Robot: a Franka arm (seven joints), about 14 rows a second.
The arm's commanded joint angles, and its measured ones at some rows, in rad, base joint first. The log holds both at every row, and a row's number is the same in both.
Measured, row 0: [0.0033 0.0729 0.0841 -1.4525 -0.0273 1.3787 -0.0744]
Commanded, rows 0 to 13: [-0.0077 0.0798 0.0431 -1.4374 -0.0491 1.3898 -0.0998]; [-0.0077 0.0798 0.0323 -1.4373 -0.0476 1.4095 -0.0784]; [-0.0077 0.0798 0.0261 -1.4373 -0.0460 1.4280 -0.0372]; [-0.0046 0.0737 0.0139 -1.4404 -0.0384 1.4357 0.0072]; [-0.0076 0.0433 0.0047 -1.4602 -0.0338 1.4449 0.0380]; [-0.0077 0.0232 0.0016 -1.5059 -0.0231 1.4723 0.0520]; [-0.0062 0.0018 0.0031 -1.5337 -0.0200 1.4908 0.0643]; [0.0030 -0.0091 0.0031 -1.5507 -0.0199 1.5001 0.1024]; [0.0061 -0.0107 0.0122 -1.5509 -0.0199 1.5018 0.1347]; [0.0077 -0.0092 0.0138 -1.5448 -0.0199 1.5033 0.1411]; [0.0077 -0.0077 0.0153 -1.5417 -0.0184 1.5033 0.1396]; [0.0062 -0.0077 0.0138 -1.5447 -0.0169 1.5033 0.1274]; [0.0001 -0.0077 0.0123 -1.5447 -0.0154 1.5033 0.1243]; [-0.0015 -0.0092 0.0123 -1.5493 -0.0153 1.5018 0.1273]
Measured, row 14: [0.0089 0.0190 0.0118 -1.5047 -0.0252 1.4726 0.1155]
